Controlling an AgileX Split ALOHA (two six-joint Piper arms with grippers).
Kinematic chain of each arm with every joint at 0, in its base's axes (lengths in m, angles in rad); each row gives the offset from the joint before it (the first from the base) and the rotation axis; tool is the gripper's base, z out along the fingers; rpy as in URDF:
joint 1: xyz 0 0 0.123 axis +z
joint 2: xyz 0 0 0 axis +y
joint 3: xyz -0.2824 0 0.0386 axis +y
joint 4: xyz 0.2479 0 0.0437 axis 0.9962 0 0.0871
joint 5: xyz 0 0 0 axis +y
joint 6: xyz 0.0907 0 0.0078 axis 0.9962 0 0.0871
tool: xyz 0 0 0 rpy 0 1.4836 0
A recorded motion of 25 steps. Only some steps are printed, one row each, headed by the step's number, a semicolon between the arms.
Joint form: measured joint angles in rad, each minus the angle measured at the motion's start. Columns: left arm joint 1, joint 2, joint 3, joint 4, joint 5, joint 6; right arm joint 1, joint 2, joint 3, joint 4, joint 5, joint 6.
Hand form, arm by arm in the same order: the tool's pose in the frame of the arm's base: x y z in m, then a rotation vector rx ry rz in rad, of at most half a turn. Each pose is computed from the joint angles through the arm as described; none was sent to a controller.
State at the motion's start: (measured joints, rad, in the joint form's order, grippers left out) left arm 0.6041 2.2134 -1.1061 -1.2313 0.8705 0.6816; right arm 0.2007 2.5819 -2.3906 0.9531 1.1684 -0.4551
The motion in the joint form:
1: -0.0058 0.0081 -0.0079 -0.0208 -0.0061 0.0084; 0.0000 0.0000 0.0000 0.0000 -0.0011 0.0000
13: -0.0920 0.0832 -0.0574 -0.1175 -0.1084 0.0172; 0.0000 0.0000 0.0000 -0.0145 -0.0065 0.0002
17: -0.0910 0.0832 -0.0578 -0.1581 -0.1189 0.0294; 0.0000 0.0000 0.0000 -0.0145 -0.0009 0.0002
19: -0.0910 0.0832 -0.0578 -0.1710 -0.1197 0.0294; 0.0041 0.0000 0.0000 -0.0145 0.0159 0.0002
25: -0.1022 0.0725 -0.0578 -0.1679 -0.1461 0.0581; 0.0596 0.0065 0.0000 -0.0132 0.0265 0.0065
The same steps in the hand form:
1: 0.3379 0.1506 0.0604 -1.1877 2.3859 -1.1074; 0.5174 0.1750 0.1840 -0.4894 2.4450 1.1920
13: 0.3630 0.1336 0.0387 -1.2300 2.3693 -1.0436; 0.5179 0.1742 0.1831 -0.4925 2.4498 1.1715
17: 0.3652 0.1355 0.0396 -1.2543 2.3306 -1.0413; 0.5174 0.1742 0.1831 -0.4967 2.4529 1.1748
19: 0.3658 0.1357 0.0399 -1.2656 2.3172 -1.0452; 0.5152 0.1765 0.1829 -0.5148 2.4622 1.1863
25: 0.3680 0.1341 0.0427 -1.2162 2.3343 -1.0002; 0.5040 0.2050 0.1793 -0.5845 2.4779 1.2193

